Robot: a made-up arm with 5 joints.
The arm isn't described. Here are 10 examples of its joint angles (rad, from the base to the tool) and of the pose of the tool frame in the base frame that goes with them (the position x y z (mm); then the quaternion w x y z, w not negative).
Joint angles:
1: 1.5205 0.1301 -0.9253 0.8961 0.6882
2: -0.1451 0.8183 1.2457 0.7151 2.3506
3: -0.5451 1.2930 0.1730 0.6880 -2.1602
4: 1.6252 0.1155 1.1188 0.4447 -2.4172
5: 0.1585 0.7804 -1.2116 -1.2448 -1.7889
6: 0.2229 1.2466 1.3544 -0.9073 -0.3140
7: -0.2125 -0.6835 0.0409 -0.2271 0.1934
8: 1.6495 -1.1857 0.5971 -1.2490 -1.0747
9: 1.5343 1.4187 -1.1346 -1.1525 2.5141
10: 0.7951 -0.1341 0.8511 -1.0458 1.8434
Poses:
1: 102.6 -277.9 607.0 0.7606 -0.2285 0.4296 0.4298
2: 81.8 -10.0 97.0 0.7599 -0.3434 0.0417 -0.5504
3: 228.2 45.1 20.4 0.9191 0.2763 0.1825 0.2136
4: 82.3 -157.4 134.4 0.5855 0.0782 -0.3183 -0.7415
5: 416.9 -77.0 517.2 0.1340 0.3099 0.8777 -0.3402
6: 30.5 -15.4 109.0 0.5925 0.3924 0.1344 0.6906
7: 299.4 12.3 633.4 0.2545 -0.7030 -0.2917 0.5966
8: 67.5 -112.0 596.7 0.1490 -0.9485 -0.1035 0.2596
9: 117.4 -368.9 279.3 0.1570 0.0748 0.9842 0.0322
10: 303.0 -207.7 305.4 0.2292 -0.3870 0.7724 0.4484
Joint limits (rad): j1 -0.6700..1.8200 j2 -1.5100..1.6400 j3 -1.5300..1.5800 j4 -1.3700..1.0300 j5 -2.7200..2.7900
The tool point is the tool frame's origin. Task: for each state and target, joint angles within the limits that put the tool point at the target. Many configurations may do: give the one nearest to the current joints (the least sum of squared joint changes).
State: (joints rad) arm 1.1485 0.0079 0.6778 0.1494 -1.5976
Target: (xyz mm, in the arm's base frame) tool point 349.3 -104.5 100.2
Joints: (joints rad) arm 0.2977 0.7812 0.3079 0.0285 -1.6000
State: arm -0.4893 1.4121 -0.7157 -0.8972 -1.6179
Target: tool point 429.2 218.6 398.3
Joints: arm -0.6700 0.9545 -1.0009 -0.8034 -1.8485
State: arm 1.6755 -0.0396 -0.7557 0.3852 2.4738
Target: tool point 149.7 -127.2 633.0
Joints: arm 1.2189 -0.8933 -0.1118 1.0300 2.6771
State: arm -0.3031 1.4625 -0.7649 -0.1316 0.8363
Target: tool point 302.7 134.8 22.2
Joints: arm -0.6700 1.5223 -0.2263 -0.3617 1.2232
